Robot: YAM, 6 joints.
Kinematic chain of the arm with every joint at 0, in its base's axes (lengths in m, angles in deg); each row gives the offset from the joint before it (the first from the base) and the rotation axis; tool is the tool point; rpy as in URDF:
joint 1: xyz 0 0 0.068 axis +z
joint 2: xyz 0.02 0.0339 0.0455 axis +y
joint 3: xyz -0.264 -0.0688 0 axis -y
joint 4: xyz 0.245 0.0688 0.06 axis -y
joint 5: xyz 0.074 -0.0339 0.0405 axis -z
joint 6: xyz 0.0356 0 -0.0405 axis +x
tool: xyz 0 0 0 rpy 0 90 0
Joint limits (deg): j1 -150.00..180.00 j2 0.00..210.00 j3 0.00..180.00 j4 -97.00..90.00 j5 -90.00..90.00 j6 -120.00..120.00
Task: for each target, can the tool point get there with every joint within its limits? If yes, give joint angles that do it. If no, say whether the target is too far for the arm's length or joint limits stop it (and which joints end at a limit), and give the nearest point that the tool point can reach.
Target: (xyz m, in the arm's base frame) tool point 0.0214 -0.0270 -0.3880
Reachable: no: joint limits stop it (at a limit: joint 2) | nearest point 0.0417 -0.0526 -0.3316 | short by 0.065 m
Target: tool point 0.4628 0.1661 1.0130
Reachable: no: too far | nearest point 0.2924 0.1049 0.6678 | short by 0.390 m
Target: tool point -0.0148 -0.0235 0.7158
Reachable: yes | joints 37.16 75.19 157.76 -19.67 15.86 47.64
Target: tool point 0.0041 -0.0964 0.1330
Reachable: yes | joints -107.58 63.75 17.91 -61.65 -67.98 28.56
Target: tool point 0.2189 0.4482 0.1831
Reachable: yes | joints 59.99 131.21 99.92 -8.75 -76.24 -26.89
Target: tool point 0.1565 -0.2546 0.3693
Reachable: yes | joints -52.43 75.50 61.25 15.72 61.25 -6.86
